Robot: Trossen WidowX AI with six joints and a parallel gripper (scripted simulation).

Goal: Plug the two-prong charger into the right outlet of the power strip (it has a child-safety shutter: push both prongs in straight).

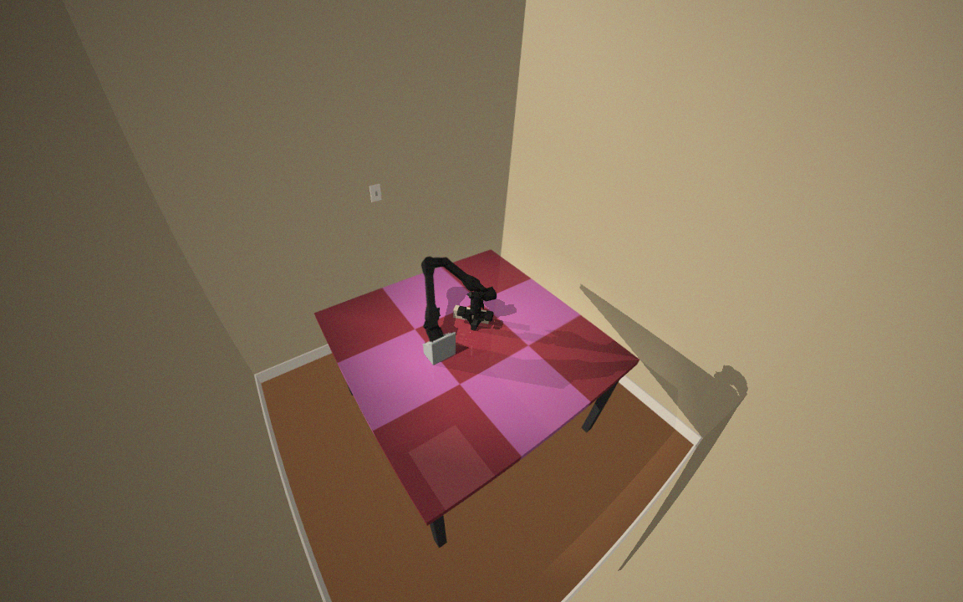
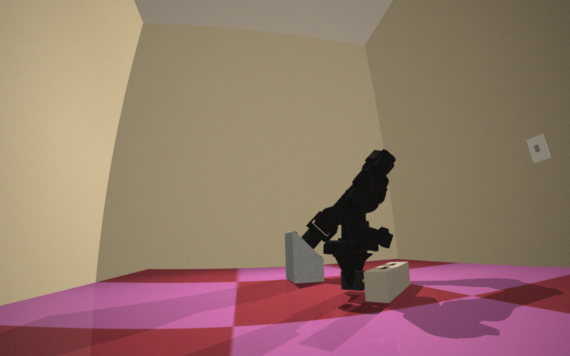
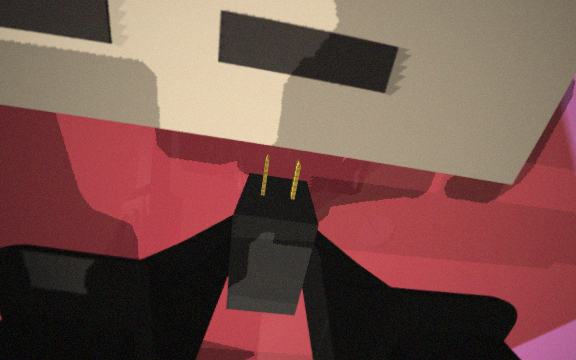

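Right now the two-prong charger is 10 mm to the left of my gripper tip, 10 mm ahead of it and 10 mm above it.
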